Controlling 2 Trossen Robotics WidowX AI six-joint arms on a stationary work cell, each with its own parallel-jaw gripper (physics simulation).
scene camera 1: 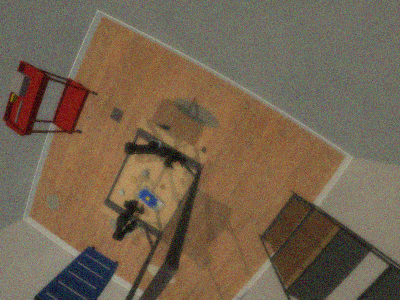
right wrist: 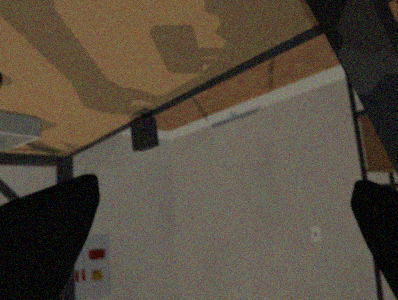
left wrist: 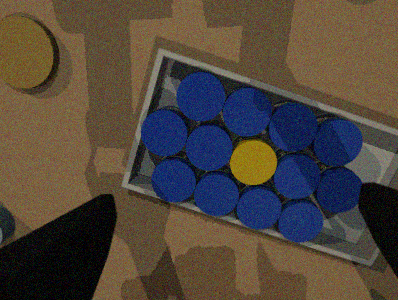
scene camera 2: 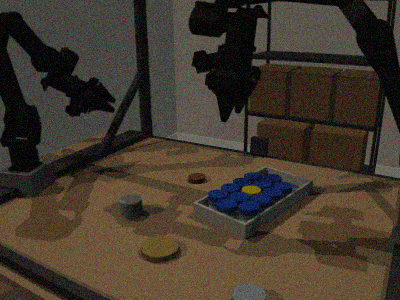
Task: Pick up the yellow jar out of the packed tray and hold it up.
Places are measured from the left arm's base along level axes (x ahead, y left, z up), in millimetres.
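Where they show: left gripper, between the fingertips: (scene camera 1: 138, 202) (left wrist: 236, 200) (scene camera 2: 231, 117); right gripper, between the fingertips: (scene camera 1: 177, 167) (right wrist: 226, 190) (scene camera 2: 115, 106); left arm's base, origin of its link: (scene camera 1: 134, 223); right arm's base, origin of its link: (scene camera 1: 155, 145) (scene camera 2: 25, 166).
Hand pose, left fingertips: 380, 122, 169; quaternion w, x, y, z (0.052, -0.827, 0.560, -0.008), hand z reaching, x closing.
Things, the pixels of their top centre, and the offset from my left fingertips, as dx, dy, dz.
- yellow jar, centre of its top: (left wrist: 253, 163) (scene camera 2: 251, 189) (scene camera 1: 147, 198) -30, -38, -168
- brown disc, centre of its top: (scene camera 2: 196, 176) +166, -62, -201
- grey cylinder, centre of its top: (scene camera 2: 130, 199) +148, +164, -178
- flat yellow disc, centre of its top: (left wrist: 20, 53) (scene camera 2: 159, 246) -10, +214, -201
- pale round object, centre of its top: (scene camera 2: 248, 294) -220, +219, -189
The yellow jar (scene camera 1: 148, 198) (scene camera 2: 251, 190) (left wrist: 253, 162) stands upright among several blue-lidded jars, which touch or nearly touch it on all sides, in the grey tray (scene camera 2: 220, 220) (left wrist: 250, 81). My left gripper (scene camera 2: 232, 115) (left wrist: 236, 200) is open and empty, pointing down high above the tray. In the left wrist view its fingers stand wide apart, and the yellow lid lies between them, a little above the line of the tips. My right gripper (scene camera 2: 113, 104) (right wrist: 226, 190) is open and empty, raised well away from the tray.
In scene camera 2, a brown disc (scene camera 2: 197, 178) lies behind the tray's left end. A grey cylinder (scene camera 2: 131, 206) and a flat yellow disc (scene camera 2: 160, 248) are left of the tray. A pale round object (scene camera 2: 248, 292) is at the front edge. A shelf rack (scene camera 2: 320, 59) with boxes stands behind.
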